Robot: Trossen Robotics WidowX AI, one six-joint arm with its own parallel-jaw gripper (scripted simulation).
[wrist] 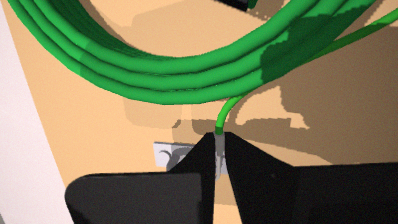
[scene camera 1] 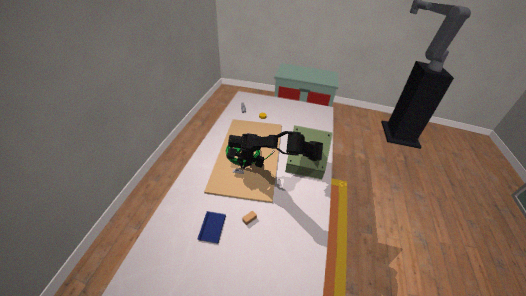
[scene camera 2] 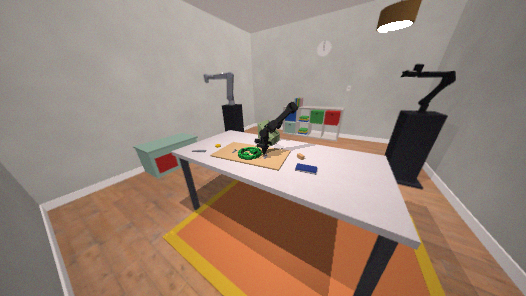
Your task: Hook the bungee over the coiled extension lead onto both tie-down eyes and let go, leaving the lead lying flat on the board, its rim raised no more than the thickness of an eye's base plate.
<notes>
The pictures show: my gripper and a green extension lead.
</notes>
